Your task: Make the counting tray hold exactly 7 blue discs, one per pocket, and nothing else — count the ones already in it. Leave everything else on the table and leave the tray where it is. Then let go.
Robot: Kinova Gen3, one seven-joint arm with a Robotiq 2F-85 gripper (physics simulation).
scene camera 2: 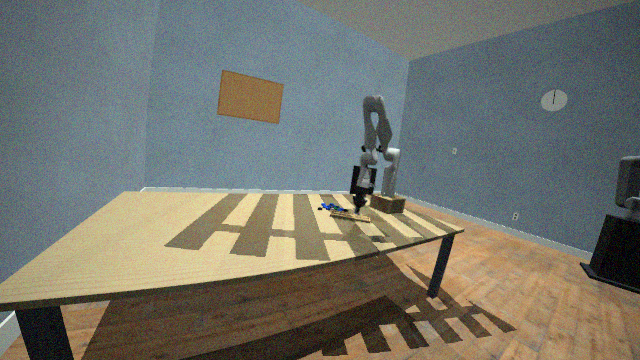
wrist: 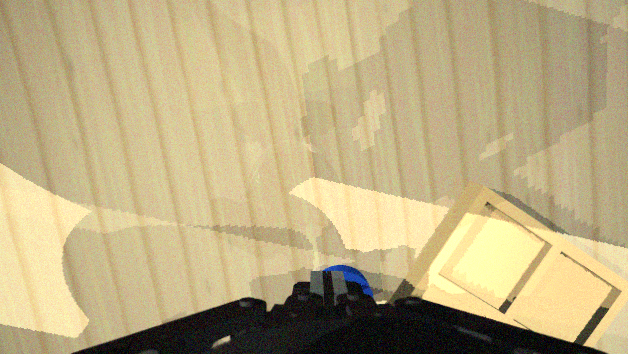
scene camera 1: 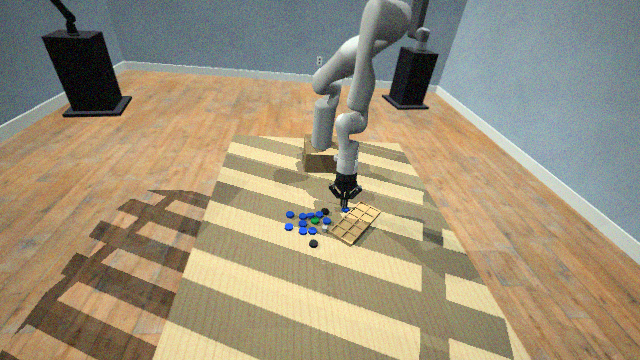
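Observation:
My gripper (scene camera 1: 344, 206) (scene camera 2: 357, 211) (wrist: 326, 293) is shut with its fingertips together and nothing between them. It is low, right at a blue disc (scene camera 1: 346, 210) (wrist: 357, 277) that lies on the table by the tray's far left side. In the wrist view the fingertips cover part of this disc. The wooden counting tray (scene camera 1: 341, 238) (scene camera 2: 350, 218) (wrist: 525, 220) lies at an angle to the right; I see no disc in its visible pockets. Several blue discs (scene camera 1: 303, 223) lie loose left of the tray.
A green disc (scene camera 1: 315, 220) lies among the blue ones. One black disc (scene camera 1: 325, 211) lies behind the group and another black disc (scene camera 1: 313, 243) in front. A small white cube (scene camera 1: 325, 228) stands close to the tray's left side. Striped shadows cross the table.

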